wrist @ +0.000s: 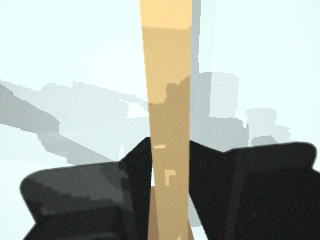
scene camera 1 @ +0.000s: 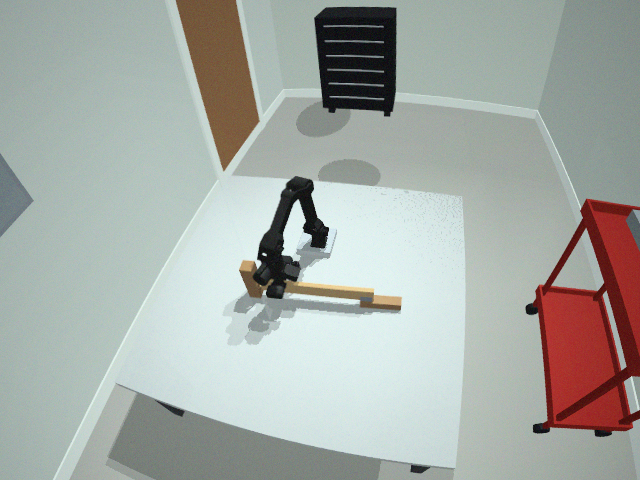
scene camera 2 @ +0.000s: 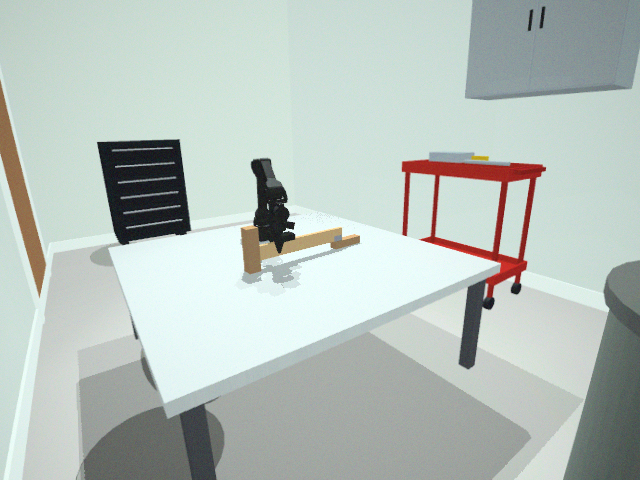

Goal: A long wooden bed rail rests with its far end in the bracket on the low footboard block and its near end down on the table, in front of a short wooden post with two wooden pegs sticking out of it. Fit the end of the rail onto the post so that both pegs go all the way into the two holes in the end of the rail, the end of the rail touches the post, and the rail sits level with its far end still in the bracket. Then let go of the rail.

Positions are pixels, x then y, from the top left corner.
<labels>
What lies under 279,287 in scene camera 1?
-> My gripper.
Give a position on a wooden bed rail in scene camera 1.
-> At 354,292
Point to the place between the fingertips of my gripper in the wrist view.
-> At 161,140
</labels>
